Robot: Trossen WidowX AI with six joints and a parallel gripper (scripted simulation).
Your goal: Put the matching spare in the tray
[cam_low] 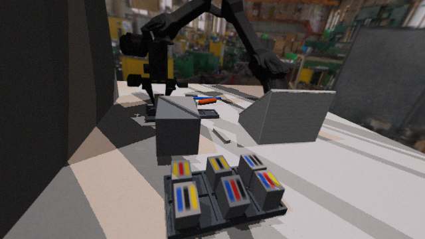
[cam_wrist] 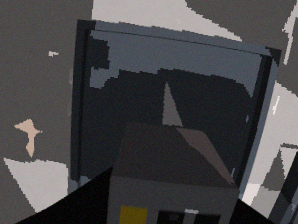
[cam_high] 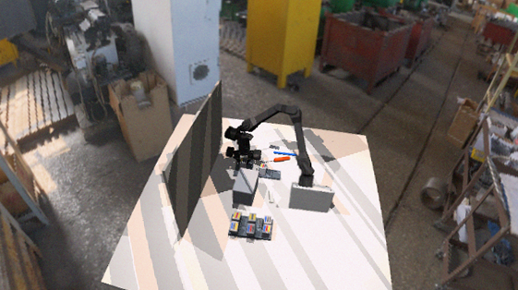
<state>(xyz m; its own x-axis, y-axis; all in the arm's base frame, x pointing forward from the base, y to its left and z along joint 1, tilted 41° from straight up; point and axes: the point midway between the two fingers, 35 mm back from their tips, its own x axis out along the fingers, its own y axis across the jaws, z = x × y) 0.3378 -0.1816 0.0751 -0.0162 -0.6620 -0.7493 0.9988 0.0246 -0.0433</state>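
The grey block lies 2 cm above my gripper tip. The rest, counted from my gripper tip: dark tray 3 cm below; then grey box 18 cm to the left, 4 cm behind, 2 cm above; then grey bar 18 cm to the left, 18 cm behind, 3 cm below.
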